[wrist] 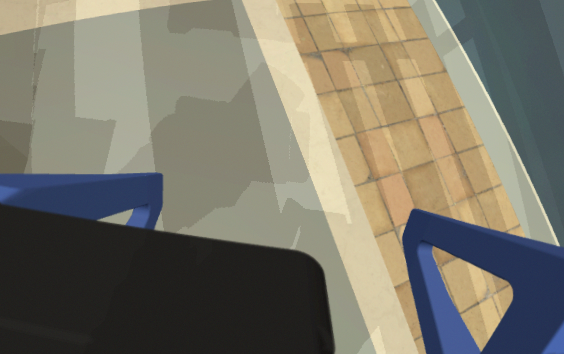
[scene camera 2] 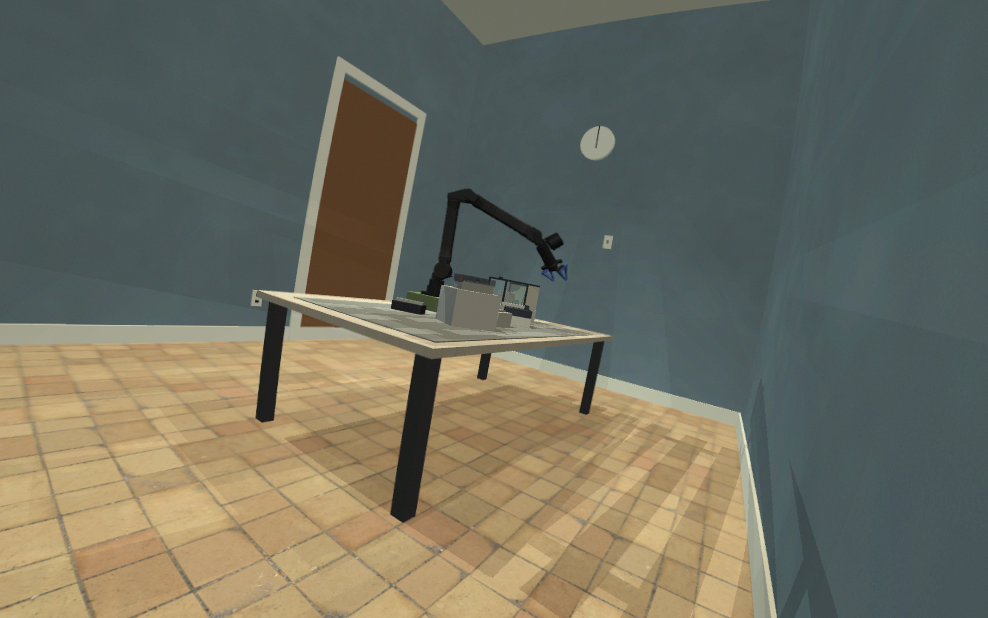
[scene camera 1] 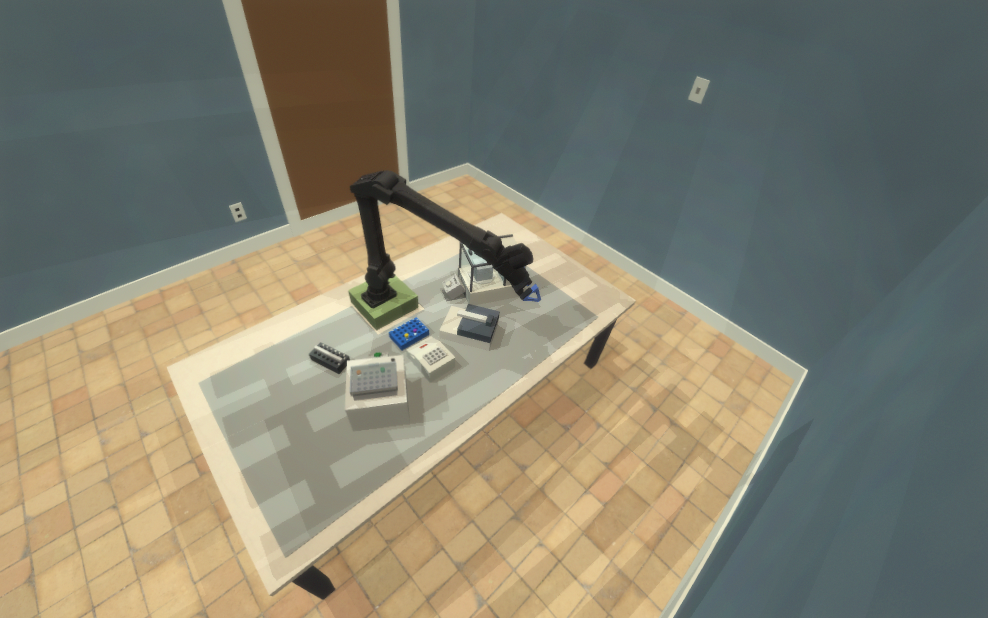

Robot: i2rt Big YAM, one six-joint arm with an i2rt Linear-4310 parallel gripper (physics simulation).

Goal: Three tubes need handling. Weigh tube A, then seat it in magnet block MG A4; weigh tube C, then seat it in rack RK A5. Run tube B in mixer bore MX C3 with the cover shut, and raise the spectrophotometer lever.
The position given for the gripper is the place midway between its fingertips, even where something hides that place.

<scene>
The gripper (wrist: 287,207) is open, holding nothing. Also in view: a glass-box balance (scene camera 1: 483,284) and a dark grey and cream device (scene camera 1: 475,326).
</scene>
